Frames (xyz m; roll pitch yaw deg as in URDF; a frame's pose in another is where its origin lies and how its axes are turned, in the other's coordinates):
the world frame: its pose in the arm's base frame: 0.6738 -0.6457 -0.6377 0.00 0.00 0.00
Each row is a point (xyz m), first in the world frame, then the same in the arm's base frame.
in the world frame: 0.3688 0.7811 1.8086
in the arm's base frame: 1.0426 0.1354 1.1709
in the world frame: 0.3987 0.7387 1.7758
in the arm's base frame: 1.0725 0.0930 1.1381
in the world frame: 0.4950 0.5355 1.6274
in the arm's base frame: 1.1688 -0.1102 0.9897
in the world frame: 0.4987 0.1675 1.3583
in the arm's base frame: 1.1725 -0.4782 0.7206
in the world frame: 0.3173 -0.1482 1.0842
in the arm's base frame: 0.9911 -0.7939 0.4465
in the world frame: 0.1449 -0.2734 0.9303
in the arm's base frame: 0.8187 -0.9191 0.2926
